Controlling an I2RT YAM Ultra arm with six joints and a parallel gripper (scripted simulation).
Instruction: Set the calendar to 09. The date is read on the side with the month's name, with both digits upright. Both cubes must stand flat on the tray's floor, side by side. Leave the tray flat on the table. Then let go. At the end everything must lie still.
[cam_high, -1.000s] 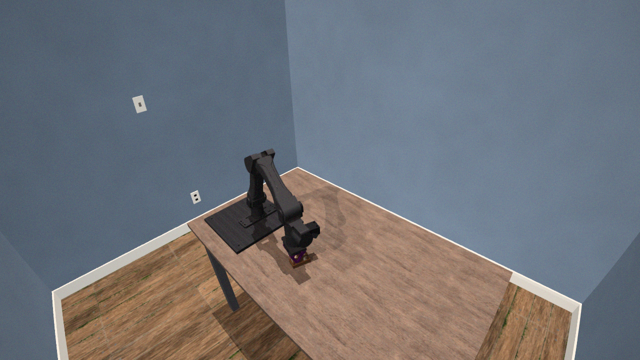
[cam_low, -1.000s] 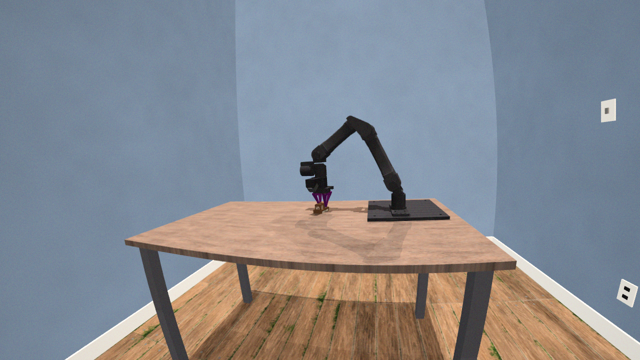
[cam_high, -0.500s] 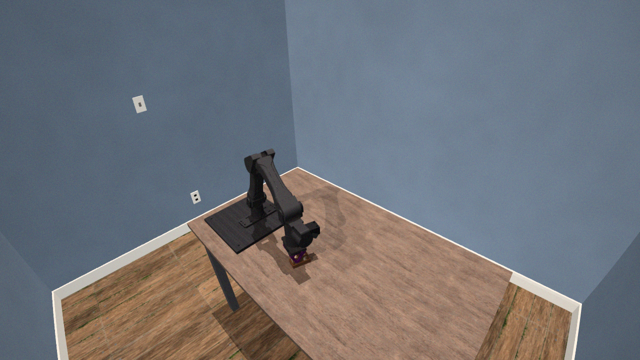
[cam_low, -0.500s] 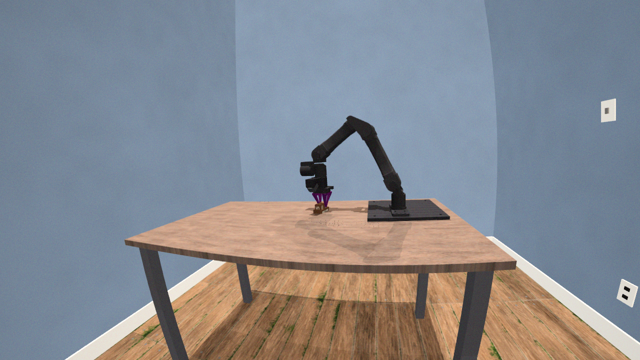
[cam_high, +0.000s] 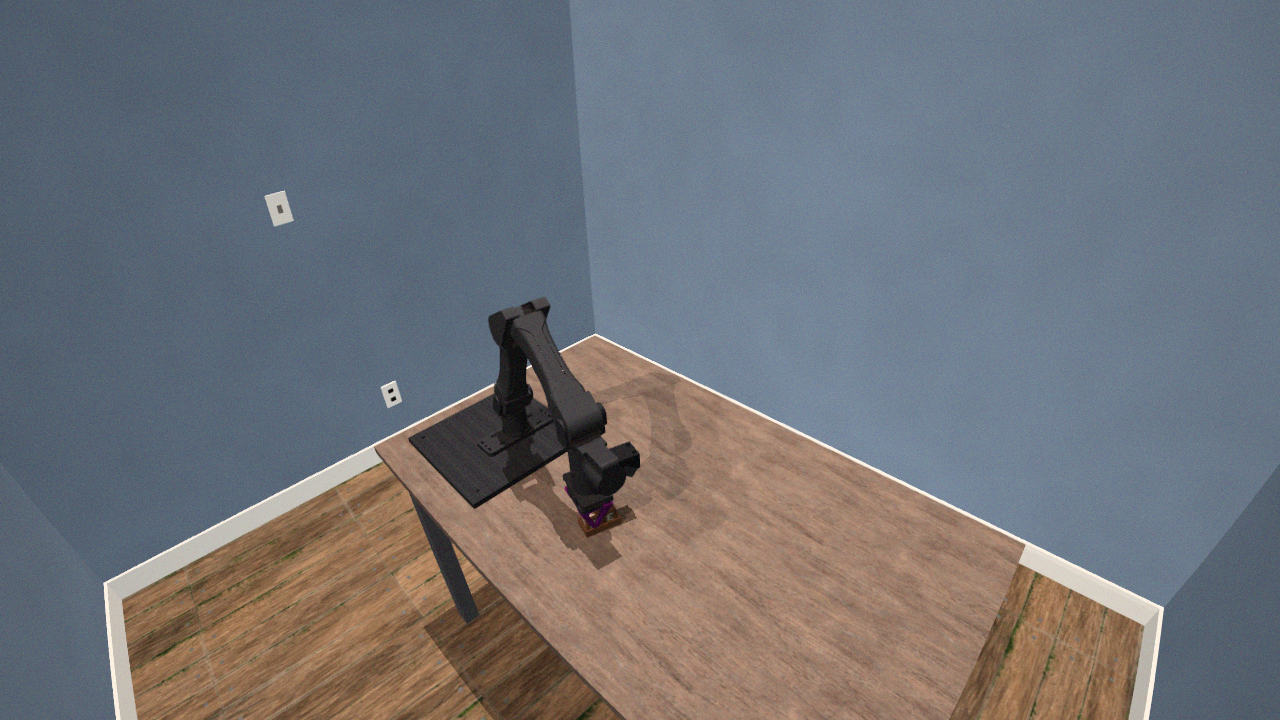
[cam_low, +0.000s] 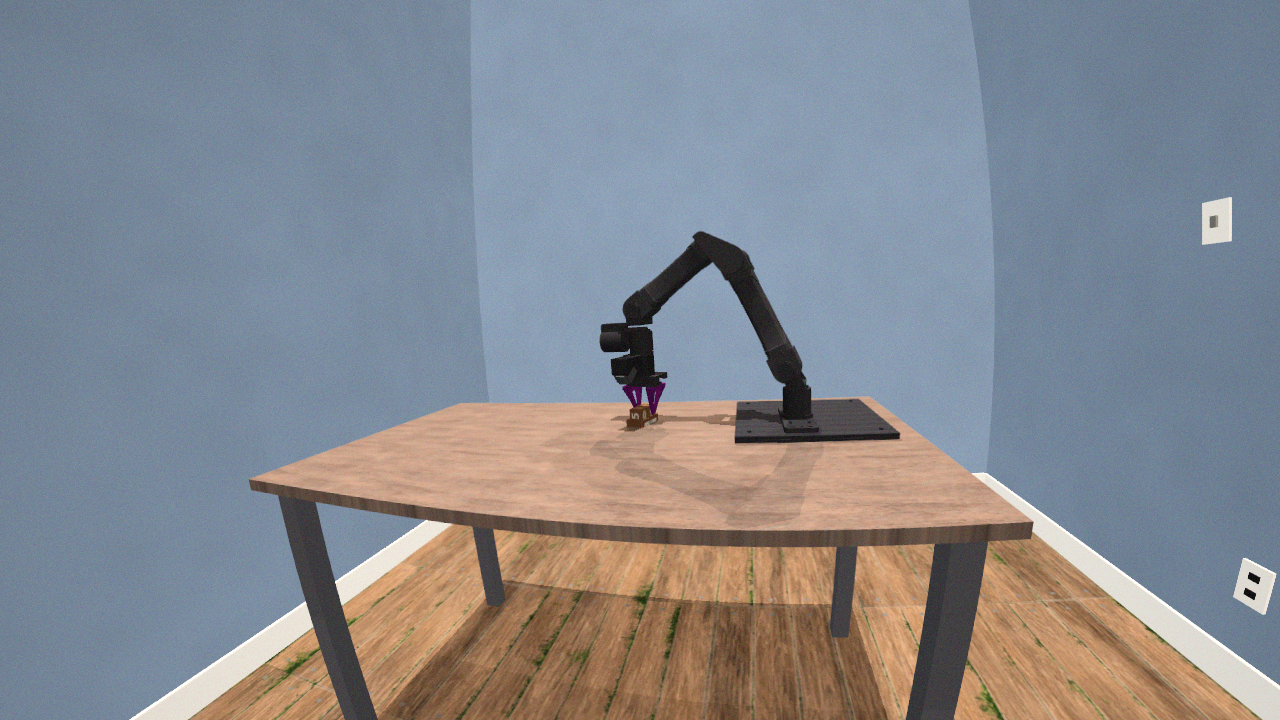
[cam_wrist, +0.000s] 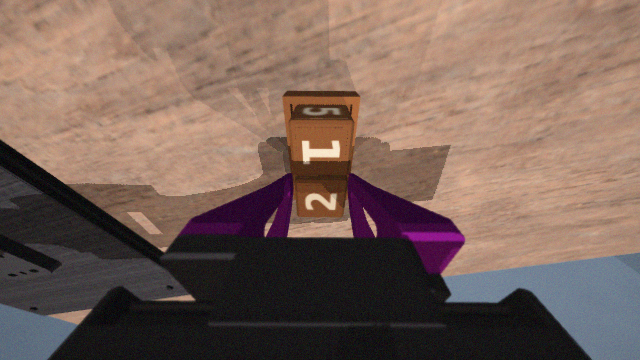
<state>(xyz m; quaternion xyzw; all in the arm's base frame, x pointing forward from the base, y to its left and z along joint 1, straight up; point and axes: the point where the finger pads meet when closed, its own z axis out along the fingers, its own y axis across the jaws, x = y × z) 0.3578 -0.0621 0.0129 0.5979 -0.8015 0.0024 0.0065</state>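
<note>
Now: hand 20 mm to the right of the wooden tray and 20 mm above it.
</note>
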